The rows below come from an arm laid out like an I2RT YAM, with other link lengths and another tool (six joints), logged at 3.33 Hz.
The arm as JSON. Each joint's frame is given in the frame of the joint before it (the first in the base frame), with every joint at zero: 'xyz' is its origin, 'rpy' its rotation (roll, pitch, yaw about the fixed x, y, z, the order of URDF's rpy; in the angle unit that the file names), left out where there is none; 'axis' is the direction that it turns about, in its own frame. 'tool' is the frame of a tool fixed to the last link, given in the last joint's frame.
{
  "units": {
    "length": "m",
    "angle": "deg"
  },
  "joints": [
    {
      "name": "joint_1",
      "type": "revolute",
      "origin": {
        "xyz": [
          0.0,
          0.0,
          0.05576
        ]
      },
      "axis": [
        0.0,
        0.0,
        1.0
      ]
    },
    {
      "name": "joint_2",
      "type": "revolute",
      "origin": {
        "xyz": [
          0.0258,
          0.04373,
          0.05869
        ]
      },
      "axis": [
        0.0,
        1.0,
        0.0
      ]
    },
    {
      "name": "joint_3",
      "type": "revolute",
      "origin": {
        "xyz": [
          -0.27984,
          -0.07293,
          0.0
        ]
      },
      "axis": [
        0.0,
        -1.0,
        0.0
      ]
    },
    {
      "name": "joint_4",
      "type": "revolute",
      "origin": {
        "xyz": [
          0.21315,
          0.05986,
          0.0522
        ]
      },
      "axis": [
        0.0,
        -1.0,
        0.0
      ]
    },
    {
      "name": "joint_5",
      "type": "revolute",
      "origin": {
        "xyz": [
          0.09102,
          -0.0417,
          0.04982
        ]
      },
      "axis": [
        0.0,
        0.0,
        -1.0
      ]
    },
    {
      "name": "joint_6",
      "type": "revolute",
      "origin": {
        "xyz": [
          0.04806,
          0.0,
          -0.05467
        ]
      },
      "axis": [
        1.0,
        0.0,
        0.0
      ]
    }
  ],
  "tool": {
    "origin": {
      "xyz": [
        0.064,
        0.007,
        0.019
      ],
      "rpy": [
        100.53,
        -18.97,
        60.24
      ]
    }
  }
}
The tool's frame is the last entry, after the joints.
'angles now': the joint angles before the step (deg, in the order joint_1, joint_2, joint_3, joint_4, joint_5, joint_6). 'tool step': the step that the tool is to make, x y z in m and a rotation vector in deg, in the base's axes. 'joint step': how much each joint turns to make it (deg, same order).
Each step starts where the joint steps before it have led.
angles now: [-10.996, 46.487, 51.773, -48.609, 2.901, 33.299]
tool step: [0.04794, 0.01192, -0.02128, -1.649, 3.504, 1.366]
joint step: [8.007, 10.897, -1.325, 8.598, 6.147, 3.264]
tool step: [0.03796, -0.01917, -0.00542, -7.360, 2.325, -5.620]
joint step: [0.001, 10.368, 2.987, 5.646, 9.311, -0.876]
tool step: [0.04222, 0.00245, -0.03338, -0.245, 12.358, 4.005]
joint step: [0.087, 15.292, 8.351, -4.224, -1.572, -3.867]
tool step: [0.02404, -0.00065, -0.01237, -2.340, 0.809, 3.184]
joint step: [0.001, 5.106, 1.054, 4.570, 0.440, -4.129]
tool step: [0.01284, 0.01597, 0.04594, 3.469, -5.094, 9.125]
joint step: [-0.174, -2.435, 7.210, -3.409, -8.276, -5.798]
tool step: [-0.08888, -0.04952, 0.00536, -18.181, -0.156, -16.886]
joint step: [-2.551, -16.108, -14.492, -0.185, 23.098, 0.342]
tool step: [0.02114, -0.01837, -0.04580, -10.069, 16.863, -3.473]
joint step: [0.175, 14.570, 1.921, -0.889, 11.802, -3.776]
